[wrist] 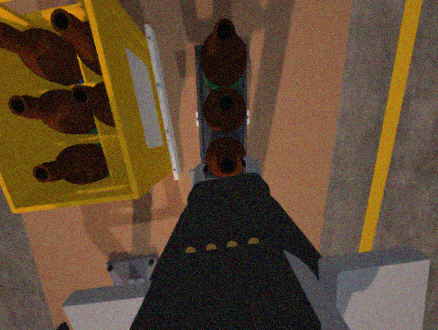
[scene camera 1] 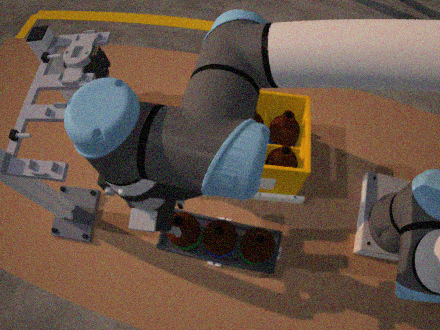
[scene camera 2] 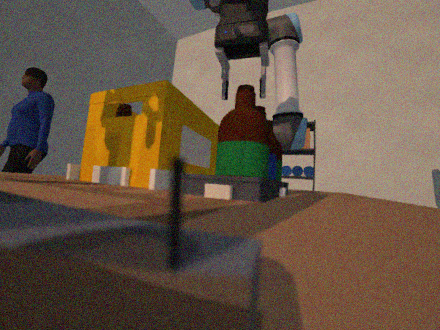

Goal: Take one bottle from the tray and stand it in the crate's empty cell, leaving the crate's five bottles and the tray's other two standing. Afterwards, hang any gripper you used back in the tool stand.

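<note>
Three brown bottles stand in the dark tray (scene camera 1: 167, 244) (scene camera 2: 250, 190). The end bottle with a green band (scene camera 1: 186, 235) (scene camera 2: 242, 127) (wrist: 225, 149) is beneath my gripper (scene camera 1: 177, 218) (scene camera 2: 244, 95) (wrist: 226, 167). The gripper is open, its fingertips on either side of the bottle's neck near the top, with gaps visible in scene view 2. The middle bottle (scene camera 1: 220, 240) (wrist: 225, 112) and far bottle (scene camera 1: 258, 246) (wrist: 224, 57) are upright. The yellow crate (scene camera 1: 292, 179) (scene camera 2: 141, 165) (wrist: 147, 172) holds five bottles; its empty cell is mostly hidden by the wall.
The tool stand (scene camera 1: 42, 112) is at the left with another dark gripper (scene camera 1: 98, 62) hanging in it. A grey base plate (scene camera 1: 82, 212) lies left of the tray. The arm's base plate (scene camera 1: 366, 215) is at the right. A white strip (wrist: 164, 105) runs along the crate's tray side.
</note>
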